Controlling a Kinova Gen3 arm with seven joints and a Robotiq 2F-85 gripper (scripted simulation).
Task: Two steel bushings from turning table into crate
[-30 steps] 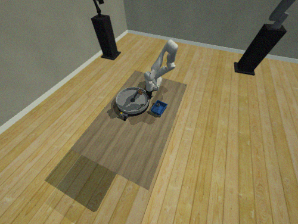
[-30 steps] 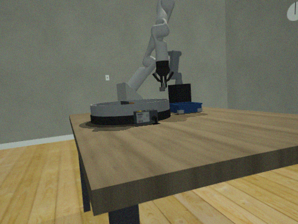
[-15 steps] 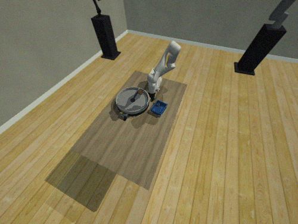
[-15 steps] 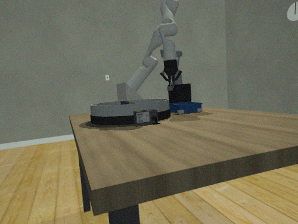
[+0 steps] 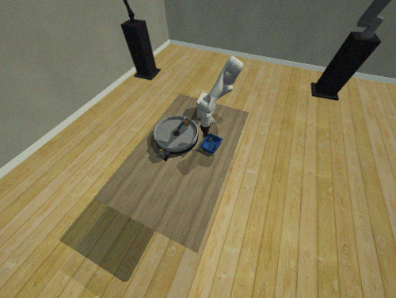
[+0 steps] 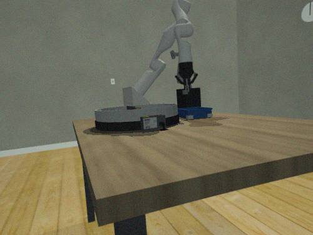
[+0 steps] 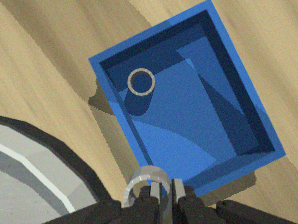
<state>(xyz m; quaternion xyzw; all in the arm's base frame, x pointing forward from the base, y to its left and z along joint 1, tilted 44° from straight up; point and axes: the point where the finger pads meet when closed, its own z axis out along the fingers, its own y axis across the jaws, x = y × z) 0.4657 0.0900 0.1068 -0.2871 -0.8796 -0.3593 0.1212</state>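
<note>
My gripper is now 14 cm above the blue crate, 6 cm to the right of it and 3 cm past it. Also, from my hand: grey turning table: 30 cm to the right, 12 cm below, 1 cm behind.
</note>
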